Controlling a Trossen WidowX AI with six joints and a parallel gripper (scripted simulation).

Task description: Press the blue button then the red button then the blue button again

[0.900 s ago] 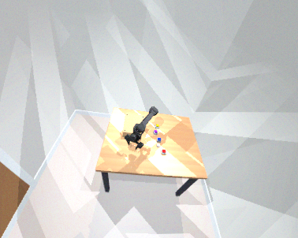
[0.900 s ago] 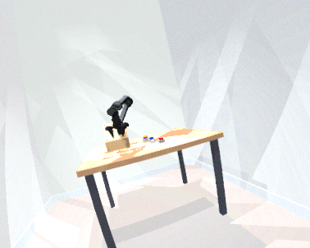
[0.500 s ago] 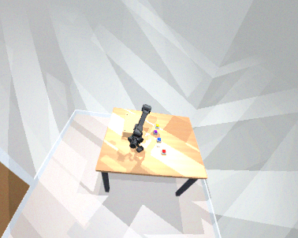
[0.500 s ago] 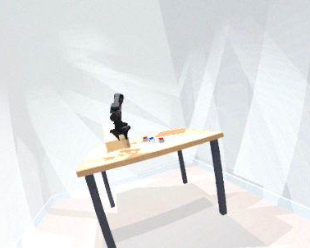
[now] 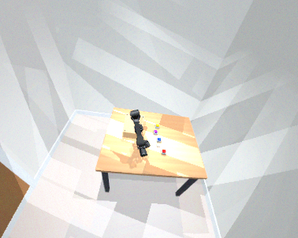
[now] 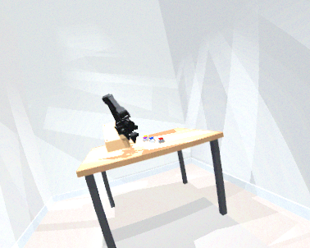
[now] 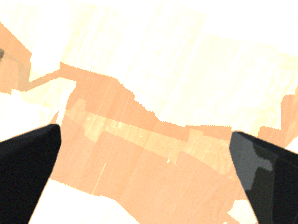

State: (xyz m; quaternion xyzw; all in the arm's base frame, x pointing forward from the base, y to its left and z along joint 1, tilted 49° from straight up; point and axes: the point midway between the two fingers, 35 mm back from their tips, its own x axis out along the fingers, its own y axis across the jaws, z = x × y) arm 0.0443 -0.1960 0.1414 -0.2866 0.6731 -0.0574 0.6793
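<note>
My gripper tip is now 20 cm short of the blue button, 17 cm to the right of it and 4 cm above it. From my gripper tip the other things lie so: white block (19 cm ahead, 10 cm to the left, 6 cm below); red button (24 cm ahead, 1 cm to the left, 4 cm below); purple button (17 cm ahead, 28 cm to the left, 4 cm below).
</note>
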